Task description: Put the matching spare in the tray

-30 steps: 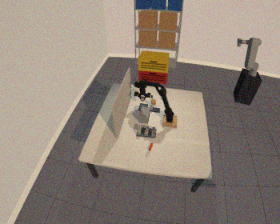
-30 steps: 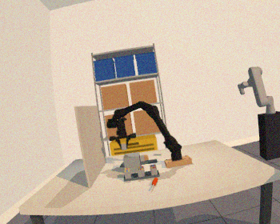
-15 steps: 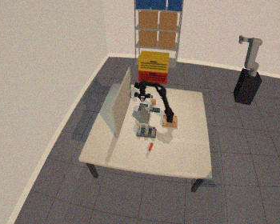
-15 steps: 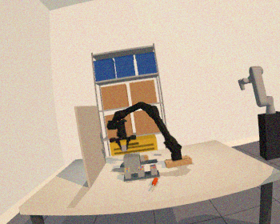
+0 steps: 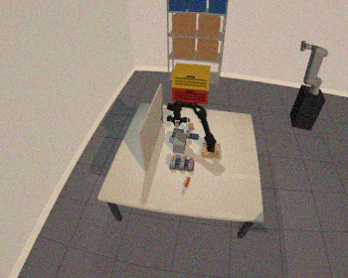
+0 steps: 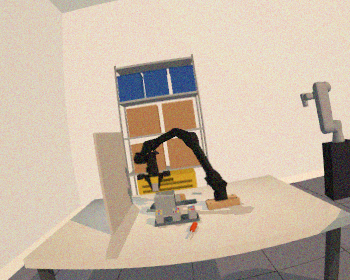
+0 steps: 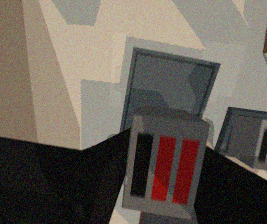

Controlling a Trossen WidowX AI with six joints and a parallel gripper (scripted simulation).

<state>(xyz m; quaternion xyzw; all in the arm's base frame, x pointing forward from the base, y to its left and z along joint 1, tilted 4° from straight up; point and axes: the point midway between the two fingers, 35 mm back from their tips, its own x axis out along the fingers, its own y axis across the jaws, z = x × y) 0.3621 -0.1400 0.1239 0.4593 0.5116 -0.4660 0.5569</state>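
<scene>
The grey tray is 90 mm below my gripper tip and 10 mm behind it. Also, from my gripper tip: dark grey holder (160 mm behind, 90 mm below); tan box (130 mm to the right, 110 mm behind, 80 mm below); grey mounted unit (180 mm to the left, 80 mm behind, 40 mm below).
</scene>
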